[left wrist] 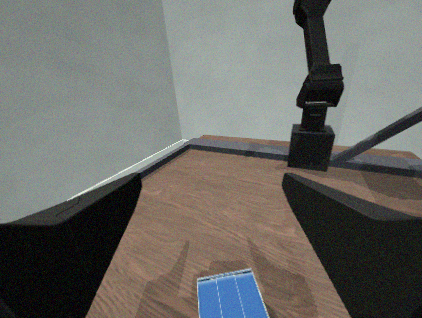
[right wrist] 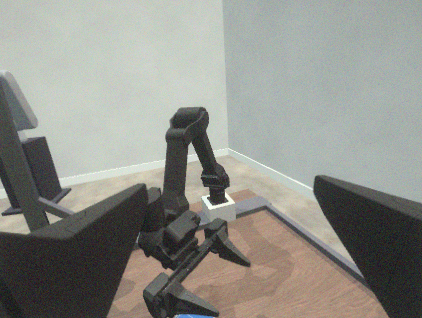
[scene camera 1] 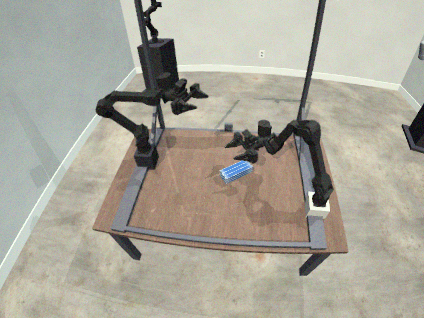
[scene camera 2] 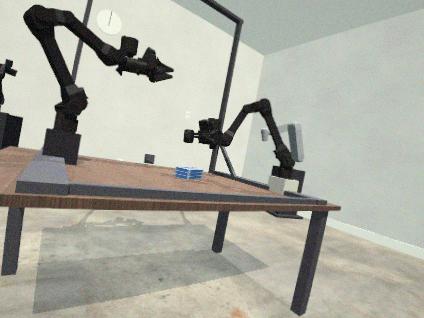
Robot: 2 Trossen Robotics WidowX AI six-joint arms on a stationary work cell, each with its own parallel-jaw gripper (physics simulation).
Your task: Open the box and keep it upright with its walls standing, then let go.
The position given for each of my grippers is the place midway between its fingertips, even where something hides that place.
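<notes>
My left gripper (left wrist: 213, 179) is open and holds nothing, and you'd also see the left gripper (right wrist: 236, 287). My right gripper (scene camera 2: 173, 74) is open too, and my right gripper holds nothing. That same right gripper (right wrist: 230, 187) is visible here as well, and so is the right gripper (scene camera 1: 202, 101). Then there's an upright post (right wrist: 26, 192).
</notes>
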